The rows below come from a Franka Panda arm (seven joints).
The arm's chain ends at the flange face. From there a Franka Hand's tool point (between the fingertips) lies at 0.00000 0.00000 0.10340 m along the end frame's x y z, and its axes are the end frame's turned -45 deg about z.
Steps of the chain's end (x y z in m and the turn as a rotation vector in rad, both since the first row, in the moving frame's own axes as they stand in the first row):
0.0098, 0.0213, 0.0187, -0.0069, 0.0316, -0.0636
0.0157, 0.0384, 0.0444, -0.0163, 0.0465, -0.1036
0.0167, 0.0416, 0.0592, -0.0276, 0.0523, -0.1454
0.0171, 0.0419, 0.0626, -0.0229, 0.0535, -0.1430
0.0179, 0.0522, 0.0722, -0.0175, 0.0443, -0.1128
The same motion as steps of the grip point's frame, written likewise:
-0.0062, 0.0247, 0.0186, -0.0272, 0.0175, -0.0636
-0.0136, 0.0427, 0.0443, -0.0444, 0.0214, -0.1036
-0.0154, 0.0469, 0.0590, -0.0565, 0.0175, -0.1454
-0.0149, 0.0471, 0.0624, -0.0540, 0.0216, -0.1430
-0.0220, 0.0540, 0.0721, -0.0437, 0.0190, -0.1128

